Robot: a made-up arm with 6 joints. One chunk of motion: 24 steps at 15 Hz.
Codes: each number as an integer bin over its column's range. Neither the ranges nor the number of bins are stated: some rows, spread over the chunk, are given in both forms.
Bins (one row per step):
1: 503 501 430 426 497 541
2: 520 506 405 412 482 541
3: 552 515 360 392 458 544
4: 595 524 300 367 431 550
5: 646 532 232 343 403 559
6: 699 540 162 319 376 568
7: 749 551 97 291 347 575
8: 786 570 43 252 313 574
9: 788 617 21 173 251 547
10: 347 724 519 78 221 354
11: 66 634 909 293 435 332
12: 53 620 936 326 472 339
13: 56 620 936 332 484 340
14: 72 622 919 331 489 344
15: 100 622 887 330 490 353
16: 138 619 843 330 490 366
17: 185 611 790 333 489 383
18: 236 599 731 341 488 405
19: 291 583 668 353 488 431
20: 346 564 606 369 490 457
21: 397 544 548 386 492 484
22: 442 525 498 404 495 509
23: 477 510 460 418 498 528
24: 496 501 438 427 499 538
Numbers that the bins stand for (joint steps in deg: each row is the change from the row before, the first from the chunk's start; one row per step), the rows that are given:
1: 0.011 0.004 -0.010 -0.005 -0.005 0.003
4: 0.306 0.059 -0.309 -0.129 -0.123 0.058
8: 0.918 0.169 -0.901 -0.370 -0.336 0.205
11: -1.389 0.323 1.093 -0.284 -0.116 -1.273
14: -1.369 0.294 1.116 -0.204 -0.019 -1.199
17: -1.007 0.268 0.819 -0.200 -0.019 -0.961
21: -0.328 0.107 0.262 -0.089 -0.014 -0.345
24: -0.011 0.004 0.008 -0.002 -0.001 -0.015
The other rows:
2: 0.066 0.016 -0.068 -0.034 -0.032 0.003
3: 0.168 0.037 -0.171 -0.076 -0.075 0.022
5: 0.469 0.078 -0.466 -0.179 -0.174 0.113
6: 0.639 0.097 -0.627 -0.229 -0.223 0.168
7: 0.799 0.124 -0.777 -0.288 -0.275 0.211
9: 0.924 0.282 -0.952 -0.536 -0.448 0.040
10: -0.488 0.539 0.195 -0.736 -0.502 -1.138
12: -1.430 0.289 1.155 -0.215 -0.050 -1.230
13: -1.421 0.289 1.155 -0.202 -0.028 -1.224
15: -1.280 0.294 1.042 -0.206 -0.017 -1.145
16: -1.158 0.287 0.941 -0.206 -0.017 -1.065
18: -0.844 0.239 0.683 -0.183 -0.021 -0.827
19: -0.668 0.201 0.538 -0.158 -0.021 -0.668
20: -0.492 0.155 0.395 -0.124 -0.017 -0.510
22: -0.184 0.061 0.147 -0.051 -0.008 -0.192
23: -0.072 0.025 0.059 -0.021 -0.003 -0.076

